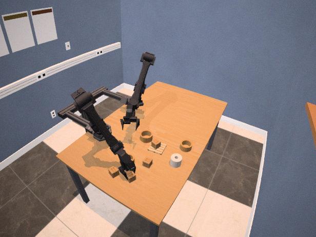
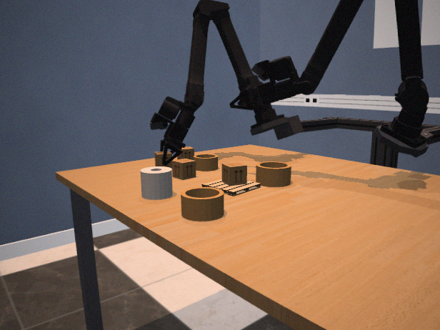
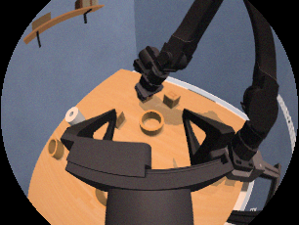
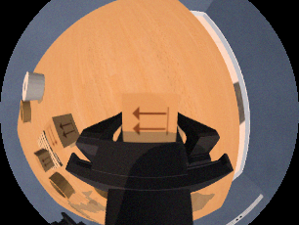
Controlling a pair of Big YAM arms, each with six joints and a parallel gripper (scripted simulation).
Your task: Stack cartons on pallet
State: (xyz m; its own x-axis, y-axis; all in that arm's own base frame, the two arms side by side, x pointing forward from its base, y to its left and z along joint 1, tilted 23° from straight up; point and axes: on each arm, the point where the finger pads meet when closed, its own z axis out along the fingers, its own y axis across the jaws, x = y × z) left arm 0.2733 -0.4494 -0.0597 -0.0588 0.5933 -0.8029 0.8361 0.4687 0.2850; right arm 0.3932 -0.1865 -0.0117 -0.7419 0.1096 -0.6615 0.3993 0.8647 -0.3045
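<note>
My right gripper is now 2 cm short of the wooden pallet, 36 cm to the right of it and 2 cm above it. Round my right hand: brown carton: right at my right hand.
</note>
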